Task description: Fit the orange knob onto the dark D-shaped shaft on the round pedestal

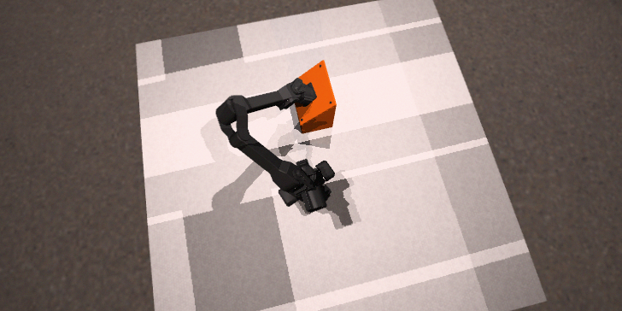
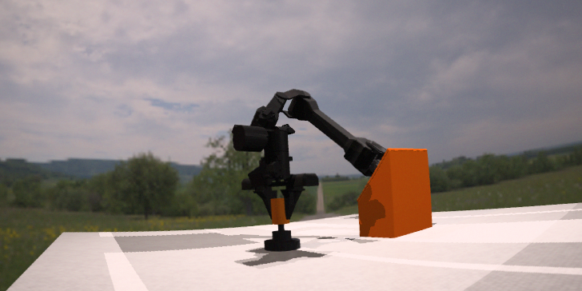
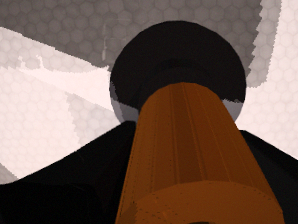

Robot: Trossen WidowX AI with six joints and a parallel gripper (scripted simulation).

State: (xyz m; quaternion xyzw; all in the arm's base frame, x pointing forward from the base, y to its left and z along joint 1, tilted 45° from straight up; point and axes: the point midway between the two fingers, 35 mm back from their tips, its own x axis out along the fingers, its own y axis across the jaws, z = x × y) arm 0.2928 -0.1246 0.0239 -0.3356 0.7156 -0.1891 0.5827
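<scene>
The orange knob is 20 mm above my gripper tip. Also, from my gripper tip: dark pedestal with shaft (40 mm below).
</scene>
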